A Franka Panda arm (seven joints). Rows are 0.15 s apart.
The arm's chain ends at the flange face. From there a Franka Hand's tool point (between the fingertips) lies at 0.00 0.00 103.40 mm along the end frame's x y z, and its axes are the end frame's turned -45 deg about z.
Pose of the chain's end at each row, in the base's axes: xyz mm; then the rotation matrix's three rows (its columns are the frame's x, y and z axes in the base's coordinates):
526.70, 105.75, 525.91; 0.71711, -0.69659, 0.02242; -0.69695, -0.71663, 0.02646; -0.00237, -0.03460, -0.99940
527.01, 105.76, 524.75; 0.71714, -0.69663, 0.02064; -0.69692, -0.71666, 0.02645; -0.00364, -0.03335, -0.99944
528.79, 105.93, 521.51; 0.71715, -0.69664, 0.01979; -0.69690, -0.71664, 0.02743; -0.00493, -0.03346, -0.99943
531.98, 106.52, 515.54; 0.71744, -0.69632, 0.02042; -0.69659, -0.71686, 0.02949; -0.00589, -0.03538, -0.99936
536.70, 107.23, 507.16; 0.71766, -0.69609, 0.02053; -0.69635, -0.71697, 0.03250; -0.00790, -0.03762, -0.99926
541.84, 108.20, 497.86; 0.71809, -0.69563, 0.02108; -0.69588, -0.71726, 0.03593; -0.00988, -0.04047, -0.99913
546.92, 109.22, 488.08; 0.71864, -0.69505, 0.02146; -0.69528, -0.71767, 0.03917; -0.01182, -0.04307, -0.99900
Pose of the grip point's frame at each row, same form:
529.02, 108.49, 422.57; 0.99964, 0.01451, 0.02242; 0.01392, -0.99955, 0.02646; 0.02279, -0.02614, -0.99940
529.14, 108.49, 421.41; 0.99969, 0.01450, 0.02064; 0.01396, -0.99955, 0.02645; 0.02101, -0.02616, -0.99944
530.84, 108.77, 418.17; 0.99970, 0.01450, 0.01979; 0.01396, -0.99952, 0.02743; 0.02017, -0.02715, -0.99943
534.09, 109.57, 412.21; 0.99968, 0.01493, 0.02042; 0.01433, -0.99946, 0.02949; 0.02085, -0.02918, -0.99936
538.82, 110.59, 403.84; 0.99967, 0.01525, 0.02053; 0.01458, -0.99937, 0.03250; 0.02102, -0.03219, -0.99926
544.02, 111.92, 394.55; 0.99965, 0.01588, 0.02108; 0.01512, -0.99924, 0.03593; 0.02163, -0.03560, -0.99913
549.14, 113.27, 384.78; 0.99963, 0.01668, 0.02146; 0.01583, -0.99911, 0.03917; 0.02210, -0.03881, -0.99900

